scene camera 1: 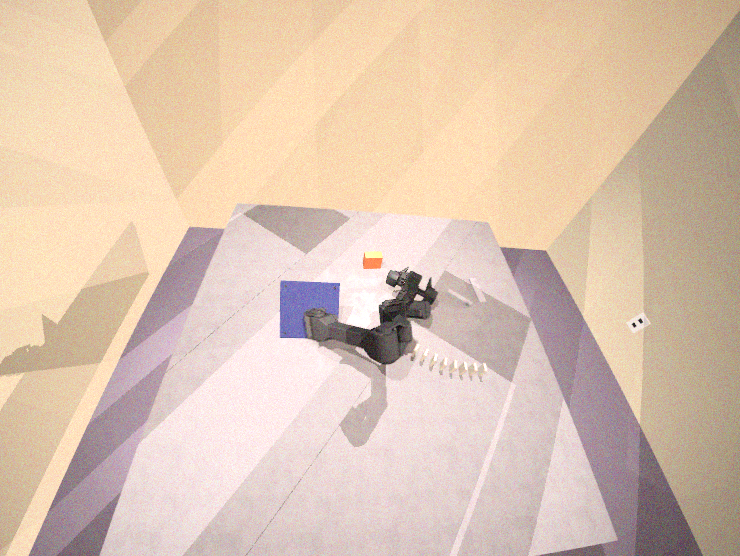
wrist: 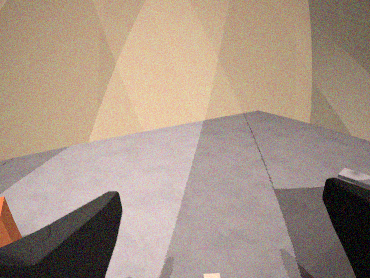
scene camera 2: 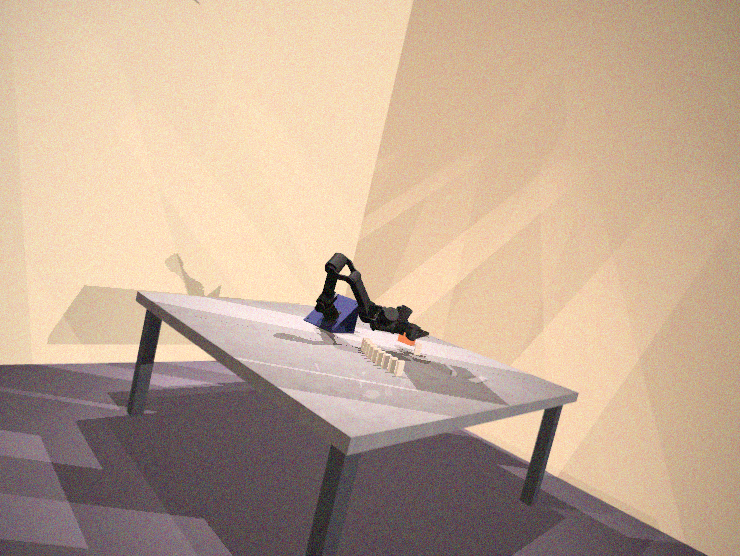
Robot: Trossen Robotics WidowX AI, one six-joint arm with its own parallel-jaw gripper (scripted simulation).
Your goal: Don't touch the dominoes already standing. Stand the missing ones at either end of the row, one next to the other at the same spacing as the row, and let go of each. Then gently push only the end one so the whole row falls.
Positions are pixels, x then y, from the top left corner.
Scene:
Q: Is the gripper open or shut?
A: Open.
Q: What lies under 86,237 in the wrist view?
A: The gripper.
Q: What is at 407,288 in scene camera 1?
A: The gripper.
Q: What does the gripper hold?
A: Nothing.

